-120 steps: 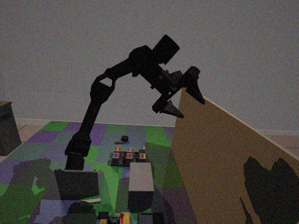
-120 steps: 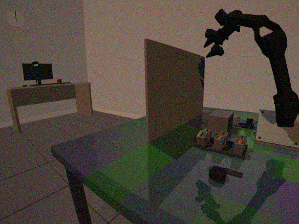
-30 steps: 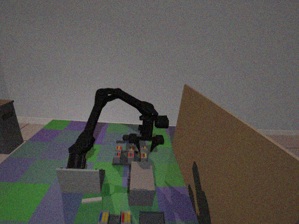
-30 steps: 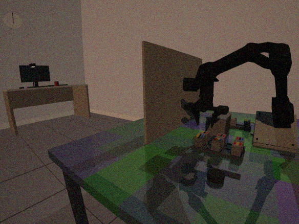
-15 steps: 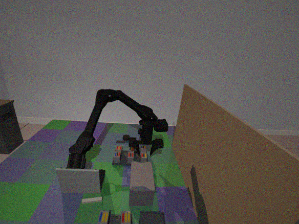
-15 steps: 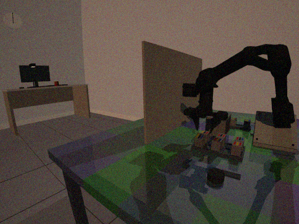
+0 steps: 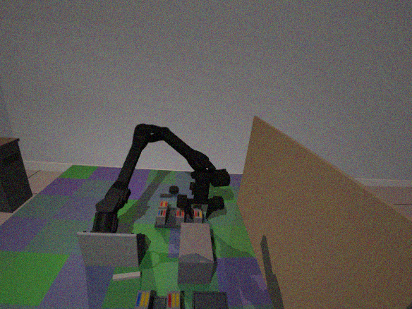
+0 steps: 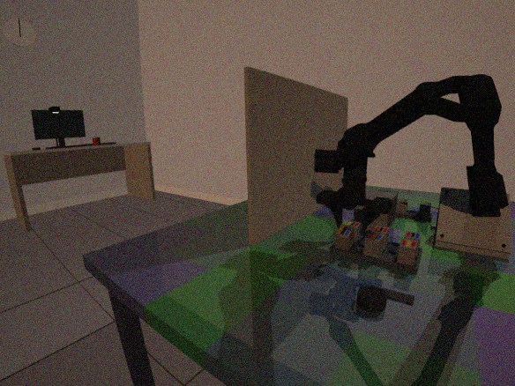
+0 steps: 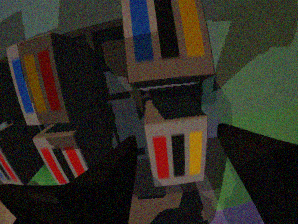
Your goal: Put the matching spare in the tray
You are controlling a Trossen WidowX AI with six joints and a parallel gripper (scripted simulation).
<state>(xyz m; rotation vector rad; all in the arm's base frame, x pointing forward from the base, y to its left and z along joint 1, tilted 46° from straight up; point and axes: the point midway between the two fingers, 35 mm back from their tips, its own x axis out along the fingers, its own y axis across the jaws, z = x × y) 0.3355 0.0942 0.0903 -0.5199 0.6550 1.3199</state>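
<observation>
Right now the tray is 3 cm behind my gripper tip, 36 cm to the right of it and 3 cm below it. Also, from my gripper tip: hex key 13 cm behind, 21 cm to the left, 3 cm below; then tape roll 9 cm behind, 25 cm to the left, 2 cm below; then mounted unit 5 cm behind, 17 cm to the right, 2 cm above.
</observation>
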